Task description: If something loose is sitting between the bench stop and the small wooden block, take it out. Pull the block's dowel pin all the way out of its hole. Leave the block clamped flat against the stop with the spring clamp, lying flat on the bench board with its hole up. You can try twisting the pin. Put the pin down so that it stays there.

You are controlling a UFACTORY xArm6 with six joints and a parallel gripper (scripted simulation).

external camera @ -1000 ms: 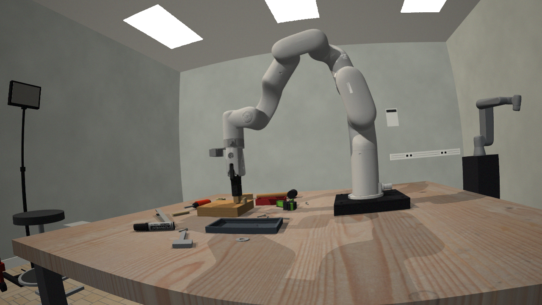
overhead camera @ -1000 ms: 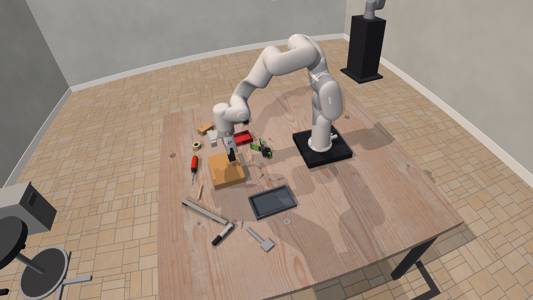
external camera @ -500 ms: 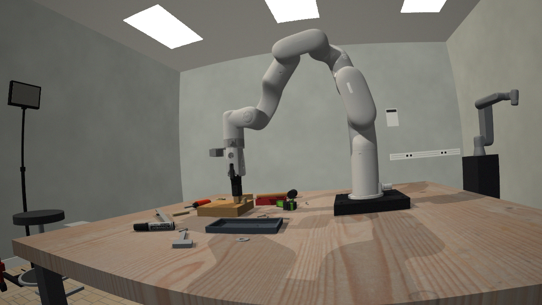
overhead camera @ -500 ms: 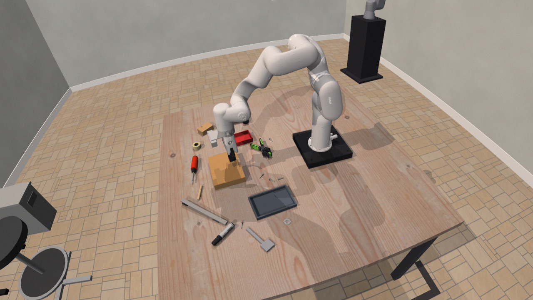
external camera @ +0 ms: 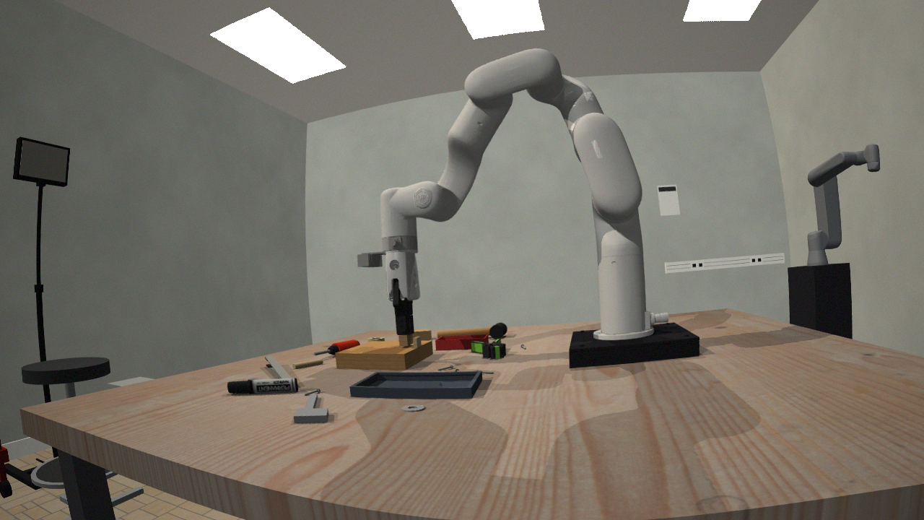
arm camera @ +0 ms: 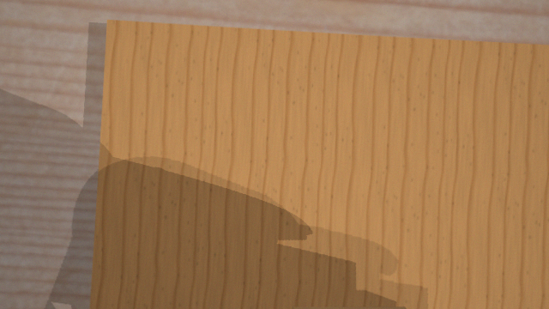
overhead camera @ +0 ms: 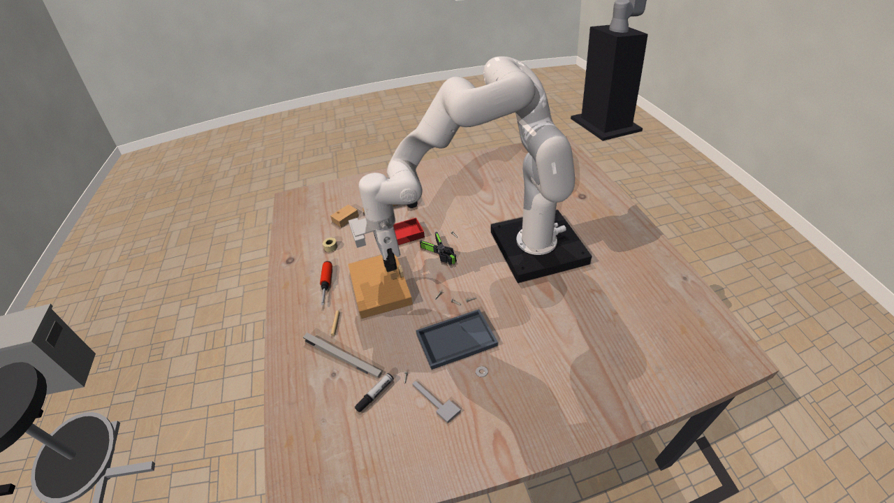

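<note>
Now: the orange bench board 50 mm below my hand and 40 mm ahead of it. From my hand the other things lie so: small wooden block (30 mm below); then red tray (190 mm to the right, 90 mm behind, 70 mm below); then dowel pin (20 mm below).
</note>
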